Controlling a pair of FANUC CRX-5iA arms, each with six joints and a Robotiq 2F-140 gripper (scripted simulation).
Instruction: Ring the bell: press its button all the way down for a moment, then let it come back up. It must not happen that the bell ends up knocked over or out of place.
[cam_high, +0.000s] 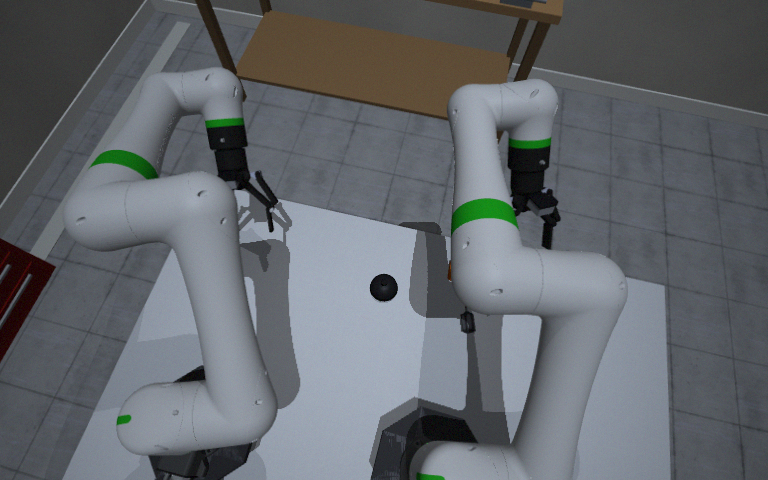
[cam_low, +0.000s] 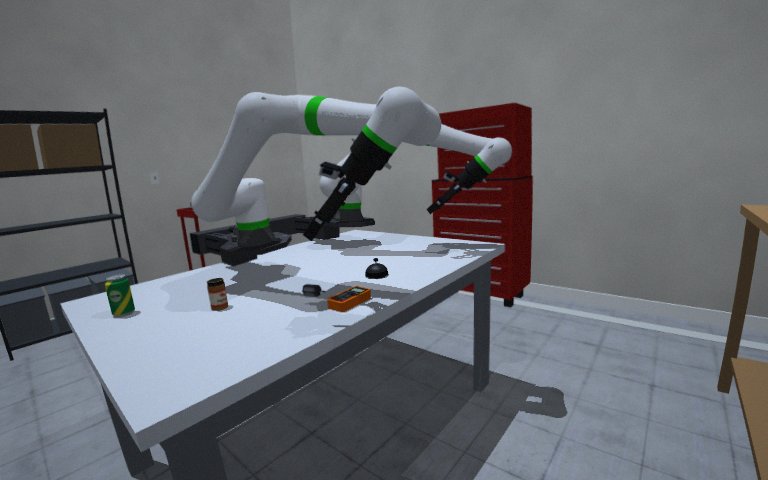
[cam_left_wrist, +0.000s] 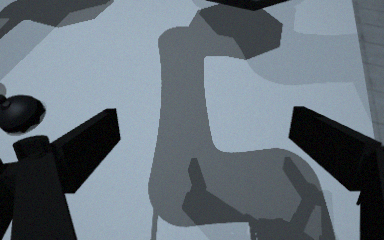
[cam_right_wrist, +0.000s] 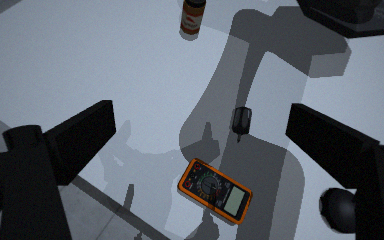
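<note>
My left hand is 39 cm to the left of the bell button, 14 cm above it and 3 cm past it. From my left hand the other things lie so: black dome bell (39 cm to the right, 16 cm below, 3 cm behind); then orange multimeter (65 cm to the right, 18 cm below, 6 cm ahead); then dark grey device (65 cm to the right, 18 cm below, 8 cm behind).
</note>
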